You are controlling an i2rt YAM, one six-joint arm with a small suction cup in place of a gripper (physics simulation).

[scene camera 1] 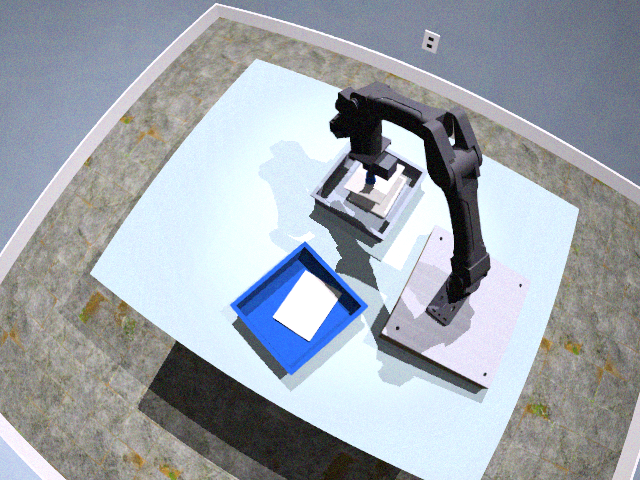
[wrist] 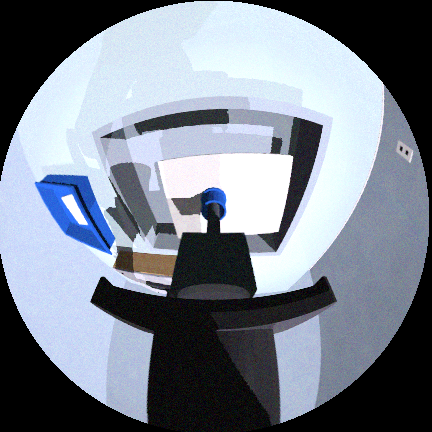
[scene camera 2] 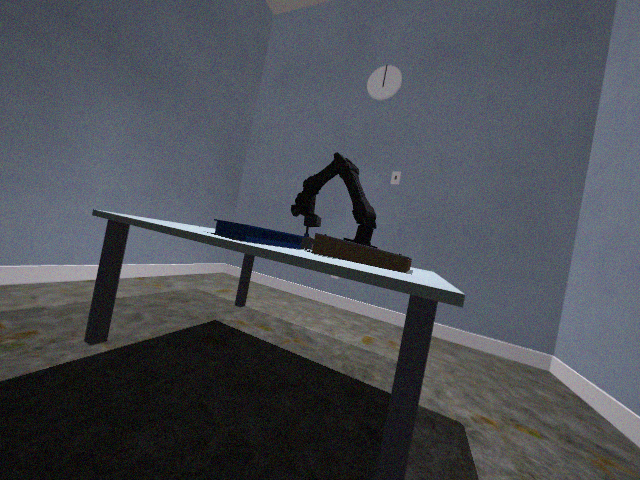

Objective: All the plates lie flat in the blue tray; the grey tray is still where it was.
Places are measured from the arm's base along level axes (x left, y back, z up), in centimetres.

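Where they show: hand, tool point: (scene camera 1: 370,182) (wrist: 213,194); arm's base, link origin: (scene camera 1: 457,287) (scene camera 2: 361,245).
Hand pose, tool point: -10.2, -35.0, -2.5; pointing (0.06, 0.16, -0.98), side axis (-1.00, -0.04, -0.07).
Observation:
Each offset is from my tool point to the centre of the thing, as dx, dy, dz. Level surfaces: height alone.
The grey tray @[+0.6, +0.4, -0.9] (scene camera 1: 345,216) (wrist: 209,104) stands in the middle of the table and holds a stack of white plates @[-1.2, +2.1, -2.3] (scene camera 1: 391,191). My suction cup (scene camera 1: 370,179) (wrist: 213,198) (scene camera 2: 307,230) rests on the top plate @[-1.9, +0.0, +0.6] (wrist: 257,193), left of its middle, and its shadow meets the cup. That plate lies flat in the grey tray. The blue tray @[+38.2, +7.2, -0.9] (scene camera 1: 258,320) (scene camera 2: 258,234) (wrist: 52,197) stands nearer the table's front, and one white plate @[+35.9, +8.0, -2.9] (scene camera 1: 307,305) (wrist: 74,208) lies flat in it. In scene camera 2 the grey tray is hidden.
The arm's base stands on a grey mounting plate (scene camera 1: 465,341) (scene camera 2: 361,252) to the right of the blue tray. The pale table top @[dz -3.4] (scene camera 1: 196,207) reaches well past both trays to the left and back.

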